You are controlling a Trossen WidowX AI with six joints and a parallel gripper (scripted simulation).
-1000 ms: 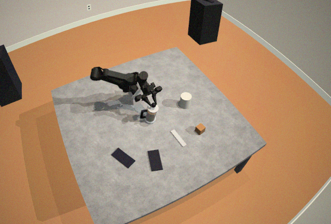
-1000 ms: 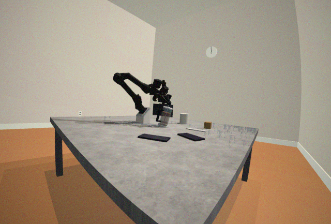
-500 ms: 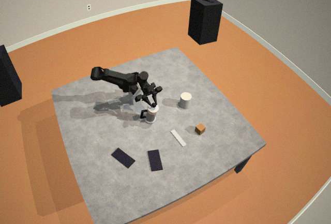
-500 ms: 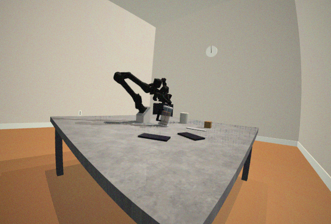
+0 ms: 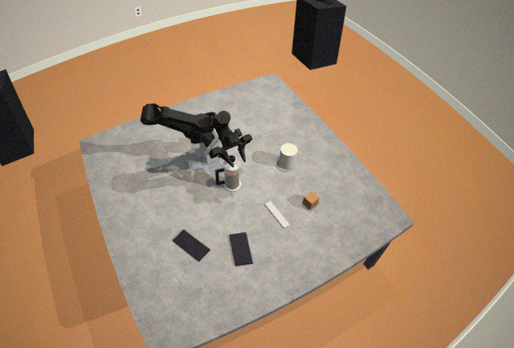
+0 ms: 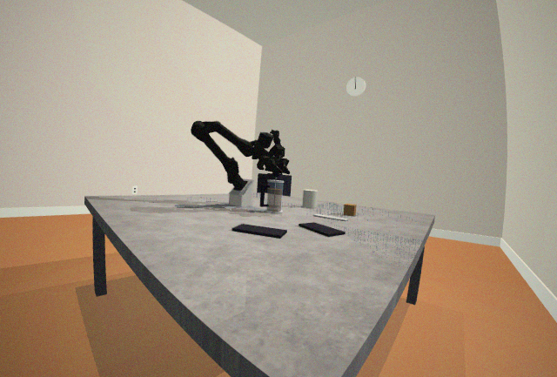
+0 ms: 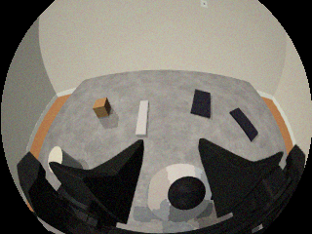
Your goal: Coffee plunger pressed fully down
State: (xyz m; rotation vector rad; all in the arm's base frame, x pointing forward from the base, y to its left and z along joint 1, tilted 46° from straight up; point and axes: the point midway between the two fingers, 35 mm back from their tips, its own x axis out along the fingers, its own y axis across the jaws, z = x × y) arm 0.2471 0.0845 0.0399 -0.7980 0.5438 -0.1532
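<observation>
My gripper tip is now 50 mm past the coffee press, 30 mm to the left of it and 90 mm above it. From my gripper tip the other things lie so: orange cube: 210 mm ahead, 250 mm to the left, 150 mm below.
</observation>
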